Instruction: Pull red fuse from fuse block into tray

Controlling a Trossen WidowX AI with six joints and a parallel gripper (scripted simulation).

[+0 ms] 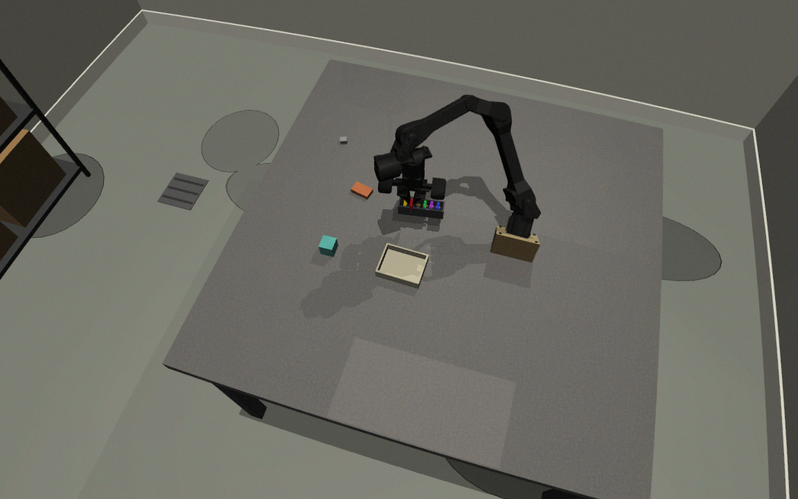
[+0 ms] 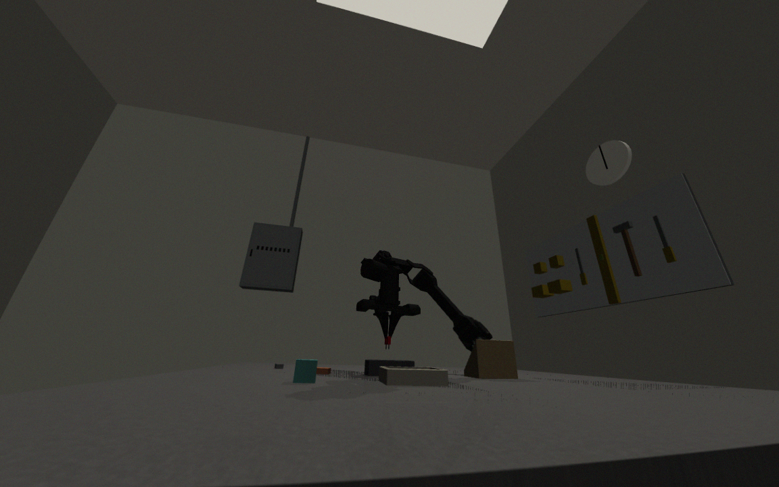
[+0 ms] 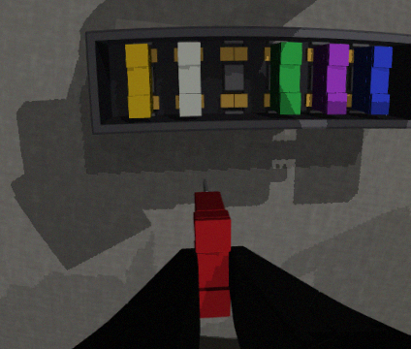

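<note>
Now: gripper tip 4 cm past the beige tray, 16 cm to the right of it and 10 cm above it. The rest, counted from my gripper tip: red fuse: 1 cm below; then yellow fuse: 4 cm ahead, 4 cm to the right, 7 cm below; then white fuse: 2 cm ahead, 4 cm to the right, 7 cm below.
</note>
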